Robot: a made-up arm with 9 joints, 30 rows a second.
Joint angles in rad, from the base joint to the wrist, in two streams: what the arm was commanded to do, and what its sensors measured. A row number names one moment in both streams.
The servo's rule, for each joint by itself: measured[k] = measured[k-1] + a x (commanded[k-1-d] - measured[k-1]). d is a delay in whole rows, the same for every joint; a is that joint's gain. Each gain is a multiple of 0.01, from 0.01 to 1. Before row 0 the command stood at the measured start. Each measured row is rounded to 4 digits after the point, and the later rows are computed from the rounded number. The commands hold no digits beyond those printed.
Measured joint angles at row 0: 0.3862, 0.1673, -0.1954, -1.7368, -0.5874, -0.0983, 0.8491, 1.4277, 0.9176
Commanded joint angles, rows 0 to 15: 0.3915, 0.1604, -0.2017, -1.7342, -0.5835, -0.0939, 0.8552, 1.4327, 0.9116; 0.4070, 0.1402, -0.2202, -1.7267, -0.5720, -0.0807, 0.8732, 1.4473, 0.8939; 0.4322, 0.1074, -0.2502, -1.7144, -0.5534, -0.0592, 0.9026, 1.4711, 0.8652; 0.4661, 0.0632, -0.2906, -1.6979, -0.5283, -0.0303, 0.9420, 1.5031, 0.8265; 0.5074, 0.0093, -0.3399, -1.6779, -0.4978, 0.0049, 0.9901, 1.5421, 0.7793; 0.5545, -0.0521, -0.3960, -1.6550, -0.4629, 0.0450, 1.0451, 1.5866, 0.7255; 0.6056, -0.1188, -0.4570, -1.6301, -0.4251, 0.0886, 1.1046, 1.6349, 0.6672; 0.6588, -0.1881, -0.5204, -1.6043, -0.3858, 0.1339, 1.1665, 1.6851, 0.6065; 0.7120, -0.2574, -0.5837, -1.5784, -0.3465, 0.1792, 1.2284, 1.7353, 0.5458; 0.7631, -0.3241, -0.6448, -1.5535, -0.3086, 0.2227, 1.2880, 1.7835, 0.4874; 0.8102, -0.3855, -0.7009, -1.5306, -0.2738, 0.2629, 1.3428, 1.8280, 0.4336; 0.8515, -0.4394, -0.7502, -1.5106, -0.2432, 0.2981, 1.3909, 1.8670, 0.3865; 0.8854, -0.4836, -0.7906, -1.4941, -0.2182, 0.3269, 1.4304, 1.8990, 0.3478; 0.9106, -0.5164, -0.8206, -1.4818, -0.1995, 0.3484, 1.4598, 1.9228, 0.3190; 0.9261, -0.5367, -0.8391, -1.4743, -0.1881, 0.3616, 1.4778, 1.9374, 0.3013; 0.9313, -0.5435, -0.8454, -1.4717, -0.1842, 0.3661, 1.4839, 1.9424, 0.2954
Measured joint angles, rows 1 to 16: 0.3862, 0.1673, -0.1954, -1.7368, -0.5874, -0.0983, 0.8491, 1.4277, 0.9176; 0.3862, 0.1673, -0.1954, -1.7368, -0.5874, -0.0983, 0.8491, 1.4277, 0.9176; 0.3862, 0.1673, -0.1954, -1.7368, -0.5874, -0.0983, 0.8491, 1.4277, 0.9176; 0.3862, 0.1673, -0.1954, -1.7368, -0.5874, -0.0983, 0.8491, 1.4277, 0.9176; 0.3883, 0.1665, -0.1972, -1.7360, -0.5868, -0.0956, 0.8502, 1.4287, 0.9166; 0.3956, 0.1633, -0.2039, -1.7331, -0.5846, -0.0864, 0.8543, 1.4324, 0.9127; 0.4099, 0.1566, -0.2173, -1.7273, -0.5799, -0.0695, 0.8630, 1.4401, 0.9046; 0.4318, 0.1454, -0.2386, -1.7182, -0.5722, -0.0452, 0.8772, 1.4527, 0.8913; 0.4613, 0.1291, -0.2680, -1.7057, -0.5610, -0.0141, 0.8975, 1.4706, 0.8723; 0.4976, 0.1074, -0.3051, -1.6900, -0.5463, 0.0225, 0.9241, 1.4938, 0.8473; 0.5397, 0.0803, -0.3492, -1.6714, -0.5281, 0.0635, 0.9566, 1.5220, 0.8167; 0.5861, 0.0481, -0.3988, -1.6506, -0.5068, 0.1071, 0.9944, 1.5546, 0.7810; 0.6352, 0.0114, -0.4524, -1.6282, -0.4828, 0.1518, 1.0365, 1.5907, 0.7410; 0.6851, -0.0289, -0.5082, -1.6050, -0.4567, 0.1958, 1.0818, 1.6293, 0.6979; 0.7339, -0.0717, -0.5641, -1.5819, -0.4293, 0.2374, 1.1288, 1.6690, 0.6530; 0.7798, -0.1158, -0.6181, -1.5598, -0.4014, 0.2750, 1.1760, 1.7086, 0.6077
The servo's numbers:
d 4
a 0.39 0.12 0.29 0.31 0.15 0.62 0.18 0.20 0.17

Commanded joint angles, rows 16 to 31: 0.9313, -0.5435, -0.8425, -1.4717, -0.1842, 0.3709, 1.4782, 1.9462, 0.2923; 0.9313, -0.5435, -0.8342, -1.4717, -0.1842, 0.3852, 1.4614, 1.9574, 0.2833; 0.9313, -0.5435, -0.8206, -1.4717, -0.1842, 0.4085, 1.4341, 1.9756, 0.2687; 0.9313, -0.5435, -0.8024, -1.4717, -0.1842, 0.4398, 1.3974, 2.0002, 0.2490; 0.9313, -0.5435, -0.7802, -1.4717, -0.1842, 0.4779, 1.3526, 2.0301, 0.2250; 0.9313, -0.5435, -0.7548, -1.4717, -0.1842, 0.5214, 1.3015, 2.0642, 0.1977; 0.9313, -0.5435, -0.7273, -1.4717, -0.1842, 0.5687, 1.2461, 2.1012, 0.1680; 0.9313, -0.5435, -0.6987, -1.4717, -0.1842, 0.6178, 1.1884, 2.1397, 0.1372; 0.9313, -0.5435, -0.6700, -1.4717, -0.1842, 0.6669, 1.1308, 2.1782, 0.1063; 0.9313, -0.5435, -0.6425, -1.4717, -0.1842, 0.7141, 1.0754, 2.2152, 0.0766; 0.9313, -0.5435, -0.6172, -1.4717, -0.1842, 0.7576, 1.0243, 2.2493, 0.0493; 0.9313, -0.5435, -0.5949, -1.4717, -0.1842, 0.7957, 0.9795, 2.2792, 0.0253; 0.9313, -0.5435, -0.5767, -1.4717, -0.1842, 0.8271, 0.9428, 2.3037, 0.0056; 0.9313, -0.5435, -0.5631, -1.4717, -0.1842, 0.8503, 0.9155, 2.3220, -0.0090; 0.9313, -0.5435, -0.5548, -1.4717, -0.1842, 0.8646, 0.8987, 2.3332, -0.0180; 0.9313, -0.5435, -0.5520, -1.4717, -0.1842, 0.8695, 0.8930, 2.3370, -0.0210
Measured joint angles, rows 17 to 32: 0.8210, -0.1599, -0.6681, -1.5394, -0.3739, 0.3072, 1.2218, 1.7467, 0.5635; 0.8559, -0.2027, -0.7123, -1.5215, -0.3477, 0.3327, 1.2646, 1.7819, 0.5219; 0.8833, -0.2428, -0.7491, -1.5069, -0.3238, 0.3506, 1.3030, 1.8130, 0.4844; 0.9020, -0.2789, -0.7770, -1.4960, -0.3029, 0.3602, 1.3356, 1.8389, 0.4523; 0.9134, -0.3107, -0.7960, -1.4885, -0.2851, 0.3668, 1.3613, 1.8604, 0.4251; 0.9204, -0.3386, -0.8071, -1.4833, -0.2700, 0.3782, 1.3793, 1.8798, 0.4010; 0.9247, -0.3632, -0.8110, -1.4797, -0.2571, 0.3970, 1.3892, 1.8990, 0.3785; 0.9273, -0.3848, -0.8085, -1.4772, -0.2462, 0.4235, 1.3907, 1.9192, 0.3565; 0.9289, -0.4038, -0.8003, -1.4755, -0.2369, 0.4572, 1.3838, 1.9414, 0.3341; 0.9298, -0.4206, -0.7871, -1.4743, -0.2290, 0.4970, 1.3690, 1.9660, 0.3109; 0.9304, -0.4353, -0.7698, -1.4735, -0.2223, 0.5415, 1.3469, 1.9930, 0.2866; 0.9308, -0.4483, -0.7492, -1.4729, -0.2166, 0.5888, 1.3184, 2.0223, 0.2612; 0.9310, -0.4597, -0.7262, -1.4725, -0.2117, 0.6372, 1.2846, 2.0535, 0.2349; 0.9311, -0.4698, -0.7019, -1.4723, -0.2076, 0.6849, 1.2469, 2.0858, 0.2080; 0.9312, -0.4786, -0.6773, -1.4721, -0.2041, 0.7300, 1.2068, 2.1185, 0.1810; 0.9312, -0.4864, -0.6534, -1.4720, -0.2011, 0.7707, 1.1659, 2.1506, 0.1545
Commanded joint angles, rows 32 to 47: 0.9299, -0.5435, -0.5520, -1.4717, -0.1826, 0.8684, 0.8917, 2.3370, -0.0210; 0.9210, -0.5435, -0.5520, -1.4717, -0.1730, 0.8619, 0.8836, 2.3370, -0.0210; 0.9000, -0.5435, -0.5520, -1.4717, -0.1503, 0.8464, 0.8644, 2.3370, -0.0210; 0.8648, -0.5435, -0.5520, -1.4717, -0.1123, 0.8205, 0.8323, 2.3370, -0.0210; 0.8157, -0.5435, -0.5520, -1.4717, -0.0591, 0.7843, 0.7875, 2.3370, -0.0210; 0.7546, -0.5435, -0.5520, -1.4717, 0.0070, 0.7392, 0.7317, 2.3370, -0.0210; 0.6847, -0.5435, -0.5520, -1.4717, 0.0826, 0.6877, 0.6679, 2.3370, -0.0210; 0.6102, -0.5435, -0.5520, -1.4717, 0.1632, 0.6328, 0.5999, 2.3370, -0.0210; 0.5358, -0.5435, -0.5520, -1.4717, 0.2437, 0.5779, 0.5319, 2.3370, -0.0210; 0.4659, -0.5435, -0.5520, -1.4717, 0.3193, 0.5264, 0.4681, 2.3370, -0.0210; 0.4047, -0.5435, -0.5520, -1.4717, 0.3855, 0.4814, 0.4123, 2.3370, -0.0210; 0.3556, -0.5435, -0.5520, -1.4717, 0.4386, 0.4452, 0.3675, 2.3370, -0.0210; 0.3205, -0.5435, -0.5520, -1.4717, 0.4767, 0.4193, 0.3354, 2.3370, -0.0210; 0.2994, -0.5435, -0.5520, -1.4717, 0.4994, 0.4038, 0.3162, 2.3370, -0.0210; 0.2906, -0.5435, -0.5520, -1.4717, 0.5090, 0.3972, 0.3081, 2.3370, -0.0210; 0.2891, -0.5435, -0.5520, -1.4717, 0.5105, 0.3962, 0.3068, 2.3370, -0.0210
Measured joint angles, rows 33 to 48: 0.9312, -0.4933, -0.6312, -1.4719, -0.1986, 0.8057, 1.1257, 2.1812, 0.1292; 0.9312, -0.4993, -0.6115, -1.4718, -0.1964, 0.8334, 1.0879, 2.2094, 0.1057; 0.9312, -0.5046, -0.5951, -1.4718, -0.1946, 0.8527, 1.0538, 2.2342, 0.0847; 0.9312, -0.5093, -0.5826, -1.4718, -0.1930, 0.8631, 1.0249, 2.2548, 0.0667; 0.9307, -0.5134, -0.5737, -1.4718, -0.1914, 0.8664, 1.0009, 2.2712, 0.0518; 0.9269, -0.5170, -0.5674, -1.4718, -0.1886, 0.8636, 0.9798, 2.2844, 0.0394; 0.9164, -0.5202, -0.5629, -1.4718, -0.1829, 0.8529, 0.9590, 2.2949, 0.0291; 0.8963, -0.5230, -0.5597, -1.4718, -0.1723, 0.8328, 0.9362, 2.3033, 0.0206; 0.8649, -0.5255, -0.5575, -1.4718, -0.1553, 0.8027, 0.9094, 2.3100, 0.0135; 0.8219, -0.5277, -0.5559, -1.4718, -0.1310, 0.7633, 0.8774, 2.3154, 0.0076; 0.7684, -0.5296, -0.5548, -1.4718, -0.0990, 0.7164, 0.8397, 2.3197, 0.0027; 0.7067, -0.5313, -0.5540, -1.4718, -0.0597, 0.6646, 0.7965, 2.3232, -0.0013; 0.6400, -0.5328, -0.5534, -1.4718, -0.0142, 0.6108, 0.7489, 2.3260, -0.0046; 0.5721, -0.5341, -0.5530, -1.4718, 0.0358, 0.5585, 0.6984, 2.3282, -0.0074; 0.5068, -0.5352, -0.5527, -1.4718, 0.0883, 0.5107, 0.6469, 2.3300, -0.0097; 0.4478, -0.5362, -0.5525, -1.4718, 0.1408, 0.4701, 0.5966, 2.3314, -0.0116
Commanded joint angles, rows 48 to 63: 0.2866, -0.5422, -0.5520, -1.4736, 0.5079, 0.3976, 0.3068, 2.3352, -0.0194; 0.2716, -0.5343, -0.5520, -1.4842, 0.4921, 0.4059, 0.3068, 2.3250, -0.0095; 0.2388, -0.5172, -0.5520, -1.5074, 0.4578, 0.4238, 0.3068, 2.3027, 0.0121; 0.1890, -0.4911, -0.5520, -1.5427, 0.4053, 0.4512, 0.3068, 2.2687, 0.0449; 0.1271, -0.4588, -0.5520, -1.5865, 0.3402, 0.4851, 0.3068, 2.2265, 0.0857; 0.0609, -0.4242, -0.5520, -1.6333, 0.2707, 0.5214, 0.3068, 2.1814, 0.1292; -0.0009, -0.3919, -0.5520, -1.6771, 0.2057, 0.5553, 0.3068, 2.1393, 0.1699; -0.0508, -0.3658, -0.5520, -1.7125, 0.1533, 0.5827, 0.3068, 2.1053, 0.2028; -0.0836, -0.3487, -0.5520, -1.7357, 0.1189, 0.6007, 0.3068, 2.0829, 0.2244; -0.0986, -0.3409, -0.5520, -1.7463, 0.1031, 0.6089, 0.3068, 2.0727, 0.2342; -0.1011, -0.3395, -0.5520, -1.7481, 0.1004, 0.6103, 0.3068, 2.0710, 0.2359; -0.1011, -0.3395, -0.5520, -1.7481, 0.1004, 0.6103, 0.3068, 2.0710, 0.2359; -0.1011, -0.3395, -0.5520, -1.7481, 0.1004, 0.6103, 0.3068, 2.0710, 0.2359; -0.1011, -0.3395, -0.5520, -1.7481, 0.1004, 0.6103, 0.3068, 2.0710, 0.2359; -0.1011, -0.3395, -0.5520, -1.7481, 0.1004, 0.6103, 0.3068, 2.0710, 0.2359; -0.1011, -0.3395, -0.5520, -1.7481, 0.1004, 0.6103, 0.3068, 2.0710, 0.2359
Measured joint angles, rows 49 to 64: 0.3982, -0.5371, -0.5524, -1.4718, 0.1912, 0.4386, 0.5496, 2.3325, -0.0132; 0.3597, -0.5379, -0.5523, -1.4718, 0.2374, 0.4170, 0.5076, 2.3334, -0.0145; 0.3328, -0.5386, -0.5522, -1.4718, 0.2781, 0.4047, 0.4717, 2.3341, -0.0156; 0.3158, -0.5392, -0.5521, -1.4718, 0.3130, 0.3994, 0.4420, 2.3347, -0.0165; 0.3044, -0.5396, -0.5521, -1.4724, 0.3422, 0.3983, 0.4177, 2.3348, -0.0170; 0.2916, -0.5390, -0.5521, -1.4761, 0.3647, 0.4030, 0.3977, 2.3328, -0.0157; 0.2710, -0.5364, -0.5521, -1.4858, 0.3787, 0.4159, 0.3813, 2.3268, -0.0110; 0.2390, -0.5310, -0.5521, -1.5034, 0.3827, 0.4378, 0.3679, 2.3152, -0.0015; 0.1954, -0.5223, -0.5521, -1.5292, 0.3763, 0.4671, 0.3569, 2.2975, 0.0133; 0.1429, -0.5105, -0.5521, -1.5615, 0.3605, 0.5008, 0.3479, 2.2743, 0.0330; 0.0868, -0.4963, -0.5521, -1.5973, 0.3373, 0.5346, 0.3405, 2.2473, 0.0563; 0.0331, -0.4806, -0.5521, -1.6330, 0.3097, 0.5644, 0.3344, 2.2189, 0.0812; -0.0124, -0.4648, -0.5521, -1.6648, 0.2811, 0.5869, 0.3294, 2.1917, 0.1055; -0.0460, -0.4499, -0.5521, -1.6901, 0.2544, 0.6005, 0.3253, 2.1679, 0.1274; -0.0675, -0.4367, -0.5521, -1.7081, 0.2313, 0.6066, 0.3220, 2.1485, 0.1458; -0.0806, -0.4250, -0.5521, -1.7205, 0.2117, 0.6089, 0.3193, 2.1330, 0.1611
